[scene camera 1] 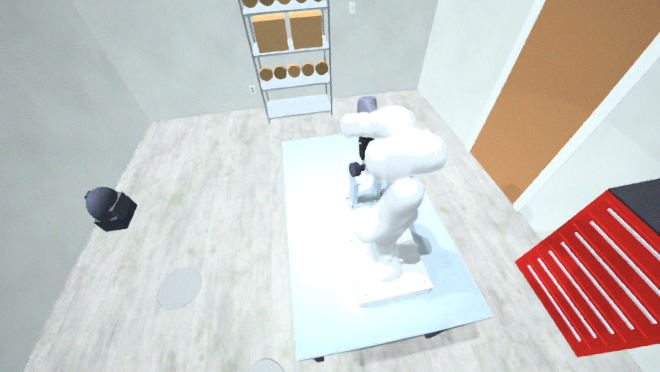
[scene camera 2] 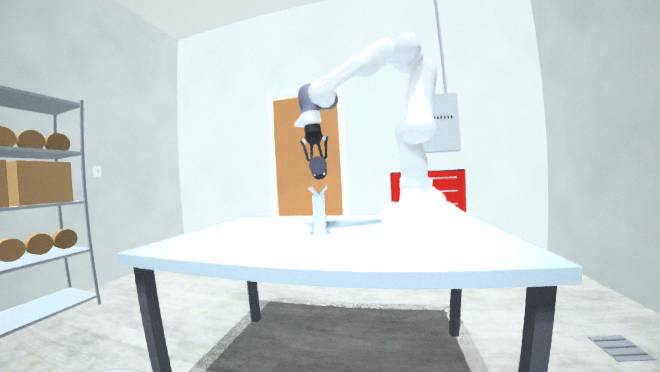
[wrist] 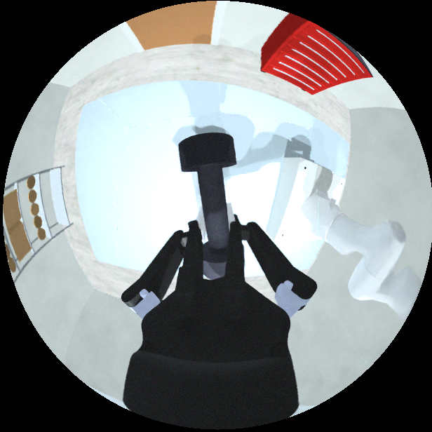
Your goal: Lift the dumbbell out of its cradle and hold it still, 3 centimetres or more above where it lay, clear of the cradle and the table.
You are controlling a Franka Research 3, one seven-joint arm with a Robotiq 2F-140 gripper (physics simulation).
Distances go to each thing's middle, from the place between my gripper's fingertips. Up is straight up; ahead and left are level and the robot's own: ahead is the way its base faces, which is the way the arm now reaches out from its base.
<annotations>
I see my gripper 3 cm below the dark dumbbell [wrist: 206,153], 1 cm to the left of it and 1 cm short of it.
</annotations>
